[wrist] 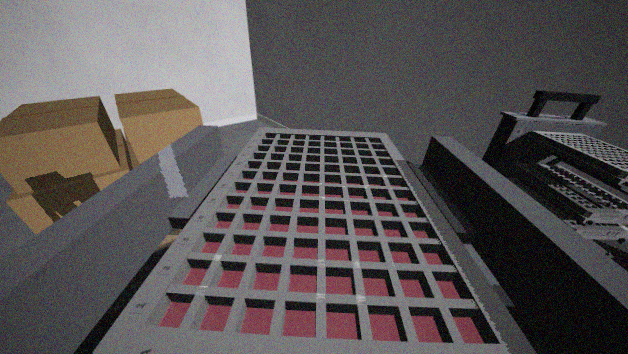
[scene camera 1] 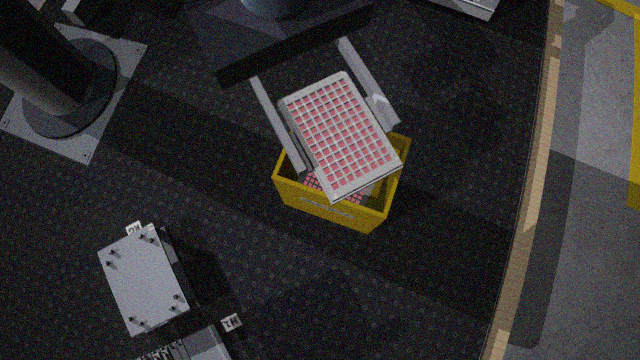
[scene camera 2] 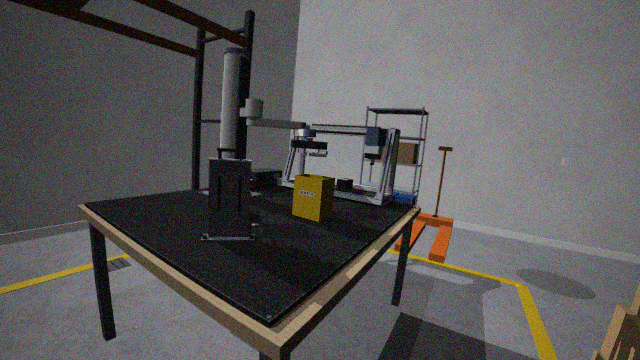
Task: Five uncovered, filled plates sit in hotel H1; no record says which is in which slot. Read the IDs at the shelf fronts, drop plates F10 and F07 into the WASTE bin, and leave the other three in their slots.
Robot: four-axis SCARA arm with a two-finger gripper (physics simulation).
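Frame: origin at the arm's base, x left, y back, z up, level; metres.
Seen in the pictures: gripper, fingertip midpoint: (wrist: pixel 322 150) (scene camera 1: pixel 350 149) (scene camera 2: pixel 315 152); arm's base, origin of the base link: (scene camera 1: pixel 71 89).
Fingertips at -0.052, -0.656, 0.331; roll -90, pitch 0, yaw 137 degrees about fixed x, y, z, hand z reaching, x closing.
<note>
Offsets run from my fingertips to a thing's top centre, as dx, dy, dz. "spot": to the spot under its first point.
My gripper (scene camera 1: pixel 348 146) (scene camera 2: pixel 317 154) (wrist: pixel 322 150) is shut on an uncovered plate {+0.017, +0.018, -0.003} (scene camera 1: pixel 337 130) (wrist: pixel 320 235) with pink-filled wells. It holds the plate level above the yellow WASTE bin {+0.026, +0.009, -0.118} (scene camera 1: pixel 295 192) (scene camera 2: pixel 312 207), turned relative to the bin's rim. Another pink-filled plate {spot: +0.025, +0.056, -0.303} (scene camera 1: pixel 312 179) lies inside the bin, partly hidden under the held one. Hotel H1 (scene camera 1: pixel 205 345) (scene camera 2: pixel 229 185) (wrist: pixel 520 121) stands apart from the bin, cut off in scene camera 1; at the right of the wrist view it has plates in it. The held plate's ID does not show, and the hotel plates' IDs are not readable.
The grey RG stand (scene camera 1: pixel 142 280) is beside H1. The arm's column (scene camera 2: pixel 231 100) rises behind the hotel. A gantry machine (scene camera 2: pixel 392 167) stands beyond the bin. The wooden table edge (scene camera 1: pixel 537 175) (scene camera 2: pixel 185 275) borders the dark top. Cardboard boxes (wrist: pixel 55 135) show behind.
</note>
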